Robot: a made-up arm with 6 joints.
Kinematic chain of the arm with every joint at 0, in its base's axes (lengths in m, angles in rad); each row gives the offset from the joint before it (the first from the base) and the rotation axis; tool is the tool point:
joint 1: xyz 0 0 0.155 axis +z
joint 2: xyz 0 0.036 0 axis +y
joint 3: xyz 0 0 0.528 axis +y
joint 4: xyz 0 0 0.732 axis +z
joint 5: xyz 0 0 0 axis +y
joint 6: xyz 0 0 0.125 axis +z
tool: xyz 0 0 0
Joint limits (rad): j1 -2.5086..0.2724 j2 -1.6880..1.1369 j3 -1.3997..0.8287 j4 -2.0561..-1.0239 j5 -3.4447..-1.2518 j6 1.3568..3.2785
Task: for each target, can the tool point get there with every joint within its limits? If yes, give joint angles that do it. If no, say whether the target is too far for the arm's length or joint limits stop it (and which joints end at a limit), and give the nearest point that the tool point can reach.
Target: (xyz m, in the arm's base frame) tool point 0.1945 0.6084 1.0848
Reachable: yes | joints -1.7707 -0.7673 0.3044 -1.7278 -2.8642 1.8945
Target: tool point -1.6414 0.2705 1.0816
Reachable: no: too far | nearest point -1.1283 0.1859 0.7919 | short by 0.595 m
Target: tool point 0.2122 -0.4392 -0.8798
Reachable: no: joint limits stop it (at a limit: joint 1, joint 2, joint 3, joint 4) | nearest point 0.4878 0.1859 -0.6753 | short by 0.713 m
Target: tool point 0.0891 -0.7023 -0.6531
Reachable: no: joint limits stop it (at a limit: joint 2, joint 3, joint 4) | nearest point 0.1398 -1.1016 0.0570 | short by 0.816 m
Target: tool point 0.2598 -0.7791 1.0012
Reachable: yes | joints -1.4010 0.6671 0.2217 -1.2526 -2.3021 2.4371
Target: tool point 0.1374 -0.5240 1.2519
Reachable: yes | joints -1.6076 0.6276 -0.3419 -1.6648 -1.8200 2.8538
